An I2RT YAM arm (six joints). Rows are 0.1 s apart.
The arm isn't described. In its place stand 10 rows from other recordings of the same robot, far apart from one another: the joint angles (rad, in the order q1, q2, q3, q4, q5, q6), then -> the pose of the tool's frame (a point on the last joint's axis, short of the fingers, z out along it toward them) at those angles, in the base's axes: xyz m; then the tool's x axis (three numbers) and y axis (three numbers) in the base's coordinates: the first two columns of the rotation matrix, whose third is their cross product.
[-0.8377, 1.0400, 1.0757, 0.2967, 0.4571, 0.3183] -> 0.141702, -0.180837, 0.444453, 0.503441, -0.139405, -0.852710, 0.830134, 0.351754, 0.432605
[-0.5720, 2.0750, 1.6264, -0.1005, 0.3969, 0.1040] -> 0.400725, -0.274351, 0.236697, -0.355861, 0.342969, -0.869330, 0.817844, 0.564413, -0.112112
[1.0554, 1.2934, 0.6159, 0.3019, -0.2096, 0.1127] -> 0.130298, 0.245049, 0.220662, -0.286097, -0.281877, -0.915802, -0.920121, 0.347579, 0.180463
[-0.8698, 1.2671, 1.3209, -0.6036, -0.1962, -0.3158] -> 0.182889, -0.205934, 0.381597, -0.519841, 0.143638, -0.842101, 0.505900, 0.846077, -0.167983
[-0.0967, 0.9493, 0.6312, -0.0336, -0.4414, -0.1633] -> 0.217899, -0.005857, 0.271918, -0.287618, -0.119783, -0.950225, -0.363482, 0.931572, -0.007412
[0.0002, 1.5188, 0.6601, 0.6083, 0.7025, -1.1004] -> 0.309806, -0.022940, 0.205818, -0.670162, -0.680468, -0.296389, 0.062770, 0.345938, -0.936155
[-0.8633, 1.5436, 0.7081, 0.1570, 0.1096, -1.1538] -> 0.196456, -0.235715, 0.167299, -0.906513, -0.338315, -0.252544, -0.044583, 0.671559, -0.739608
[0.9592, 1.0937, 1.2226, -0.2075, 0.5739, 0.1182] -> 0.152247, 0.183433, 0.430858, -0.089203, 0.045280, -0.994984, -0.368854, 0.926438, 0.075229
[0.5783, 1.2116, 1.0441, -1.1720, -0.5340, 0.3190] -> 0.159886, 0.126003, 0.277111, -0.952171, -0.299146, -0.062300, -0.283914, 0.790744, 0.542325
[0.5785, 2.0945, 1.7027, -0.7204, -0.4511, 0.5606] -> 0.366878, 0.258118, 0.208936, -0.983405, -0.070689, -0.167085, -0.154431, 0.809496, 0.566452
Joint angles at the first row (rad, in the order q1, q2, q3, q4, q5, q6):
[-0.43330, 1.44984, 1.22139, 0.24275, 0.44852, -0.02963]
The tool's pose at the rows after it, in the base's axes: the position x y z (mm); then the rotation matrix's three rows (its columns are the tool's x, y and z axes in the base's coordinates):
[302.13, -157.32, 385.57], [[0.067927, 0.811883, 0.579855], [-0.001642, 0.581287, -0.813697], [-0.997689, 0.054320, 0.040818]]
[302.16, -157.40, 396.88], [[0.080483, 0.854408, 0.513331], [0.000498, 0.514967, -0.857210], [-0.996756, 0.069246, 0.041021]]
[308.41, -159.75, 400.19], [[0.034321, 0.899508, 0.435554], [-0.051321, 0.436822, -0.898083], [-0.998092, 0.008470, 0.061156]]
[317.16, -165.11, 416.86], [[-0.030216, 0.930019, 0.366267], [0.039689, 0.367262, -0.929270], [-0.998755, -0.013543, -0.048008]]
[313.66, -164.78, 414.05], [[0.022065, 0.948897, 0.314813], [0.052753, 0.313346, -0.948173], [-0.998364, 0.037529, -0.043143]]
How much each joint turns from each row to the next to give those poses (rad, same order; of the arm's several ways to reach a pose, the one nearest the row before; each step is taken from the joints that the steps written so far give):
[0.00548, -0.01860, -0.00774, 0.02199, 0.07483, 0.06045]
[0.00750, 0.00791, 0.05078, -0.03994, 0.08697, 0.00982]
[0.00896, 0.03324, 0.03063, 0.03300, 0.09596, -0.08445]
[0.00178, 0.05960, 0.18131, -0.27007, 0.07834, 0.07826]
[0.00078, -0.00949, -0.02202, 0.01571, 0.05576, 0.05136]

